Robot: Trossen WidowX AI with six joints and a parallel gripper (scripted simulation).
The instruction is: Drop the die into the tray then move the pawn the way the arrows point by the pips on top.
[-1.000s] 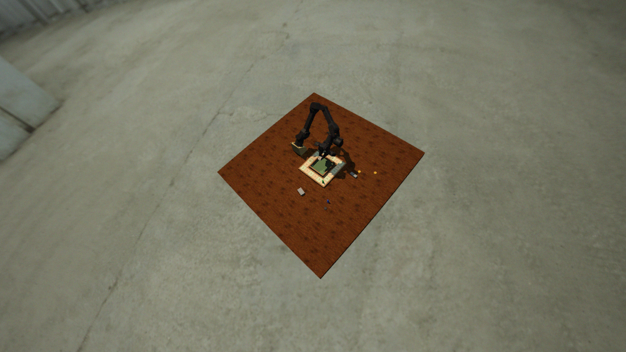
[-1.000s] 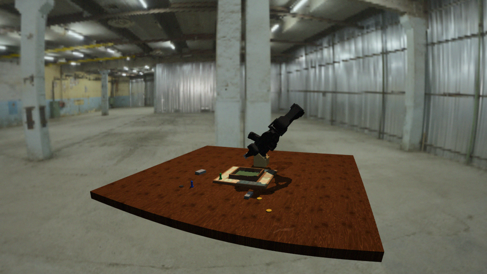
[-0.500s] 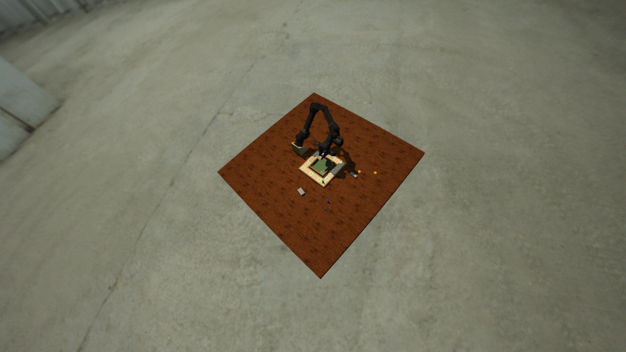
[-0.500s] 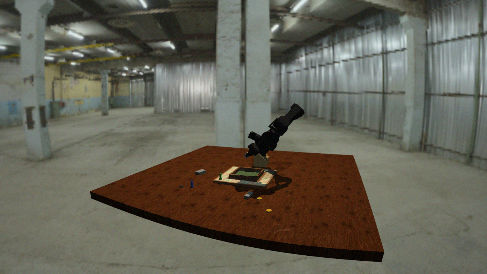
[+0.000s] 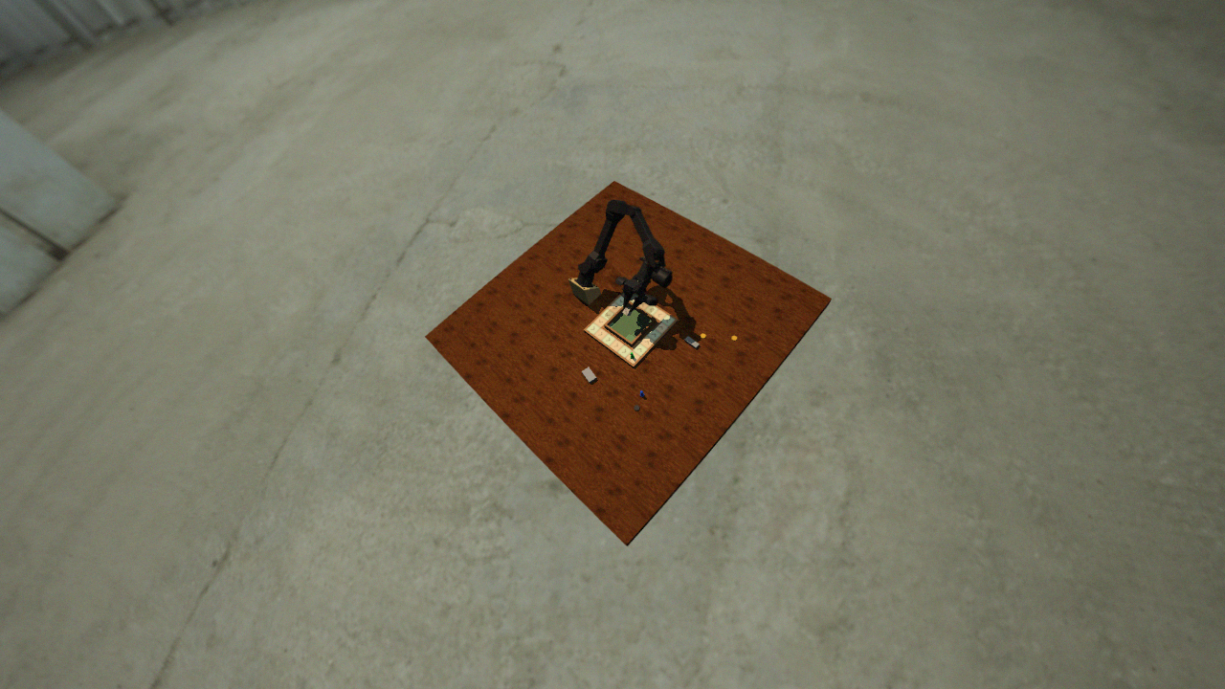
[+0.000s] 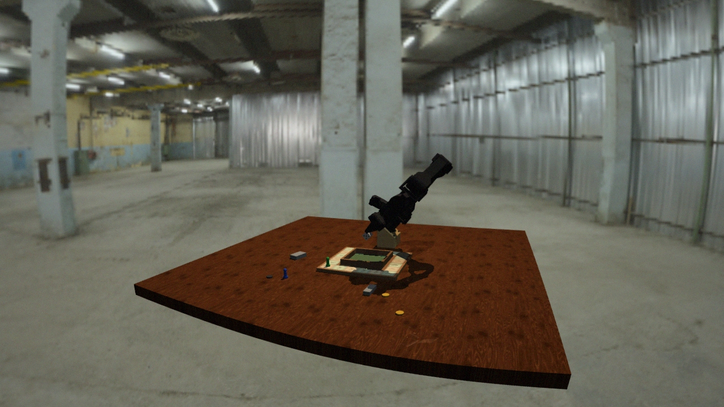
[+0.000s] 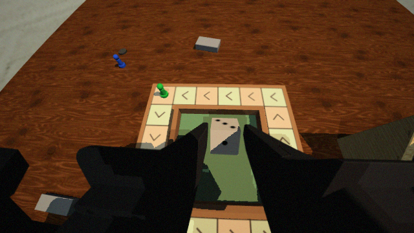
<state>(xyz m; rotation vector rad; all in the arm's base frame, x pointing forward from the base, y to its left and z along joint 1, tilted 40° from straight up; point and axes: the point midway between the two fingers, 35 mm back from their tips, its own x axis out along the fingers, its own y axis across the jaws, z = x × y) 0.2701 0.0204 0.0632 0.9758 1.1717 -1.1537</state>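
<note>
Now: gripper tip 20 mm above the die. Also, from my gripper tip: green dice tray 120 mm below; green pawn 130 mm ahead, 100 mm below, 90 mm to the right; blue pawn 270 mm ahead, 170 mm to the right, 110 mm below.
</note>
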